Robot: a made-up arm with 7 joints. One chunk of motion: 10 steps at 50 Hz.
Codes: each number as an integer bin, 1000 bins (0 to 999) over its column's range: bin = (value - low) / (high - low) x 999, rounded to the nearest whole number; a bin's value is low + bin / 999 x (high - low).
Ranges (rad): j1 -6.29..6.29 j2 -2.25..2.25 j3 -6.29..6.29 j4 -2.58..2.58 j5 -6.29..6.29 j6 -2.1..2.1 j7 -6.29..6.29
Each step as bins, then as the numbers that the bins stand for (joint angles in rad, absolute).
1 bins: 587 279 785 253 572 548 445
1 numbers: 1.1019 -0.9932 3.5952 -1.2732 0.9130 0.2039 -0.6863
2 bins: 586 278 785 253 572 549 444
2 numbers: 1.0893 -0.9977 3.5952 -1.2732 0.9130 0.2081 -0.6989
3 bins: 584 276 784 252 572 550 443
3 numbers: 1.0641 -1.0068 3.5826 -1.2784 0.9130 0.2123 -0.7115
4 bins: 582 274 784 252 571 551 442
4 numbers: 1.0389 -1.0158 3.5826 -1.2784 0.9004 0.2165 -0.7241
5 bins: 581 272 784 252 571 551 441
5 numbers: 1.0263 -1.0248 3.5826 -1.2784 0.9004 0.2165 -0.7367
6 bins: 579 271 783 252 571 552 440
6 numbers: 1.0011 -1.0293 3.5700 -1.2784 0.9004 0.2207 -0.7493
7 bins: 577 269 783 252 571 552 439
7 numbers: 0.9759 -1.0383 3.5700 -1.2784 0.9004 0.2207 -0.7619
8 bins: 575 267 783 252 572 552 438
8 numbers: 0.9507 -1.0473 3.5700 -1.2784 0.9130 0.2207 -0.7744
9 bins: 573 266 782 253 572 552 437
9 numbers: 0.9256 -1.0518 3.5574 -1.2732 0.9130 0.2207 -0.7870
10 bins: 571 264 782 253 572 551 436
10 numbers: 0.9004 -1.0608 3.5574 -1.2732 0.9130 0.2165 -0.7996
